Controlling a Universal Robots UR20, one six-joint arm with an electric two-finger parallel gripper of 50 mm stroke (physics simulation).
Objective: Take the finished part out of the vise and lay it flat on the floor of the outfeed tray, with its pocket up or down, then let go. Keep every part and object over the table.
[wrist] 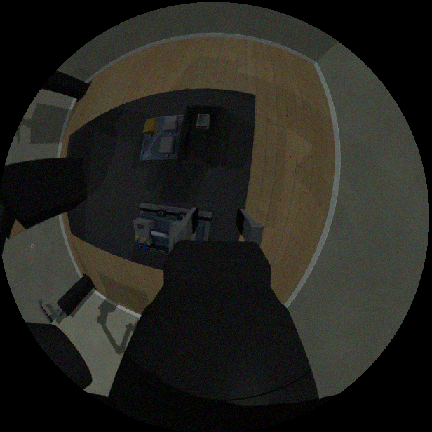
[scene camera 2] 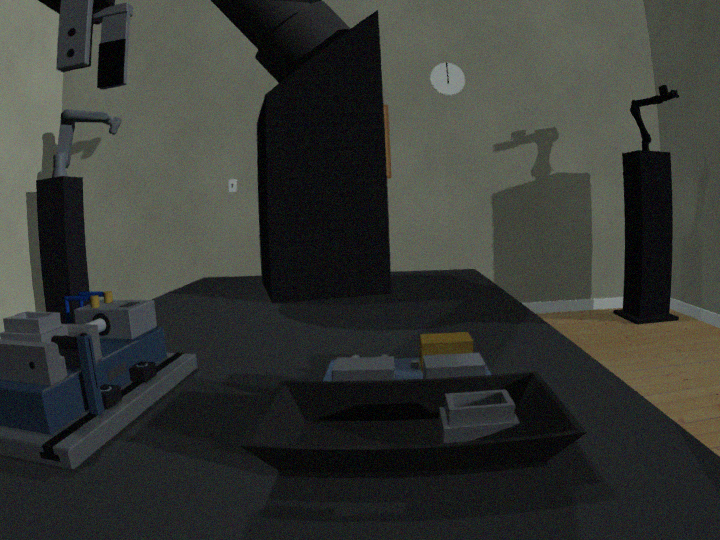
Scene:
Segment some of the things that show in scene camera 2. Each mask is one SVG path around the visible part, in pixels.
The gripper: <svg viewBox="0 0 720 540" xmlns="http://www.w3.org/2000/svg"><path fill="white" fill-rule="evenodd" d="M38 0L60 14L57 70L65 72L91 66L93 24L102 23L97 88L108 89L127 85L130 17L133 16L133 7L128 2L115 5L115 0Z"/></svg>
A yellow block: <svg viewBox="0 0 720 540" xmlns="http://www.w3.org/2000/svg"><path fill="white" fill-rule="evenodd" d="M468 332L420 334L421 373L423 373L423 355L473 353L473 340Z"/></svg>

